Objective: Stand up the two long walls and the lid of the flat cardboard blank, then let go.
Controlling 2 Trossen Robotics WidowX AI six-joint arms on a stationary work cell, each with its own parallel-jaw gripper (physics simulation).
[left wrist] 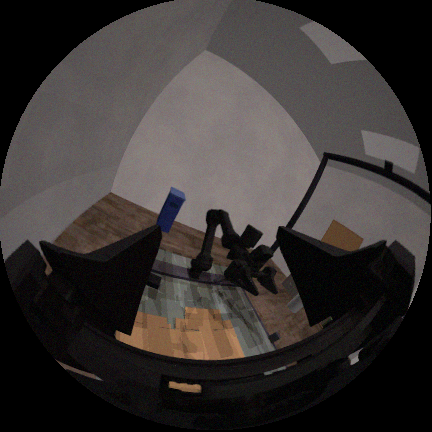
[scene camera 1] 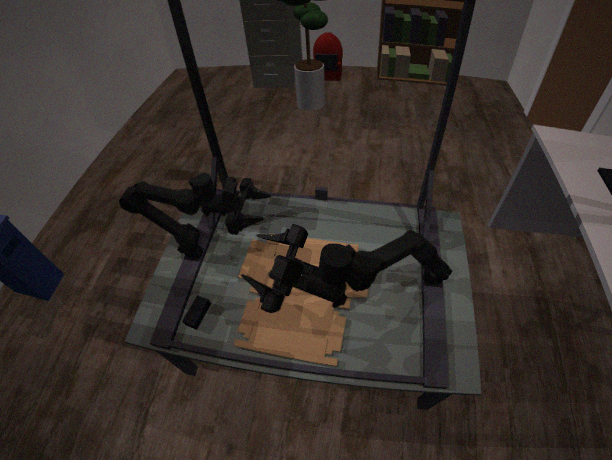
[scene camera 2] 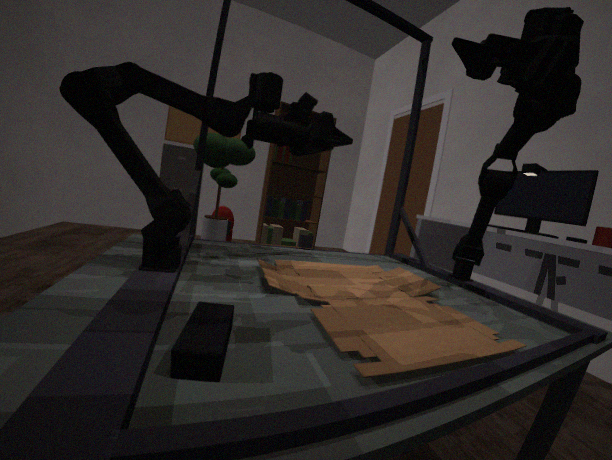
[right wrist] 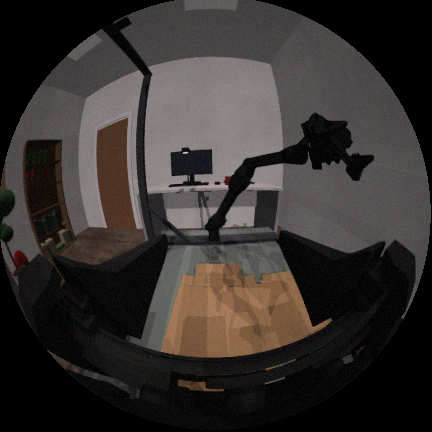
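Where they show: left gripper, fingertip midpoint: (left wrist: pixel 220 231) (scene camera 1: pixel 249 255) (scene camera 2: pixel 468 39) (right wrist: pixel 361 140); right gripper, fingertip midpoint: (left wrist: pixel 267 293) (scene camera 1: pixel 267 206) (scene camera 2: pixel 342 144) (right wrist: pixel 224 238); left arm's base at its link origin: (scene camera 1: pixel 433 278) (scene camera 2: pixel 460 278) (right wrist: pixel 213 237); right arm's base at its link origin: (left wrist: pixel 192 273) (scene camera 1: pixel 194 253) (scene camera 2: pixel 160 266).
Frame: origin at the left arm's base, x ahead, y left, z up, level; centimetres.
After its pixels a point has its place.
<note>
The tan cardboard blank (scene camera 1: pixel 290 325) @(y 23.2, x 48.1, z -0.6 cm) (scene camera 2: pixel 400 335) @(y 26.2, x 53.3, z -0.6 cm) (left wrist: pixel 205 340) @(y 1.1, x 54.7, z -1.7 cm) (right wrist: pixel 200 320) @(y -4.7, x 47.2, z -1.7 cm) lies spread on the table, its panels low and almost flat; no wall or lid stands upright. Which panels are the long walls and the lid I cannot tell. My left gripper (scene camera 1: pixel 250 255) @(y 26.7, x 52.1, z 45.2 cm) is open and empty, high above the blank, and its arm hides part of the blank in scene camera 1. My right gripper (scene camera 1: pixel 266 207) @(y 0.5, x 56.4, z 31.7 cm) is open and empty, raised at the far left of the table in scene camera 1, short of the blank's far edge.
A black block (scene camera 1: pixel 196 312) @(y 24.7, x 81.1, z 1.5 cm) (scene camera 2: pixel 202 342) @(y 27.7, x 82.3, z 1.5 cm) lies on the table left of the blank. Dark frame rails border the glass-like table top (scene camera 1: pixel 390 340) @(y 24.1, x 14.7, z -1.9 cm), and upright posts (scene camera 1: pixel 199 95) @(y -34.2, x 87.6, z 49.6 cm) (scene camera 1: pixel 450 95) @(y -34.0, x 3.0, z 53.2 cm) rise at its far corners.
</note>
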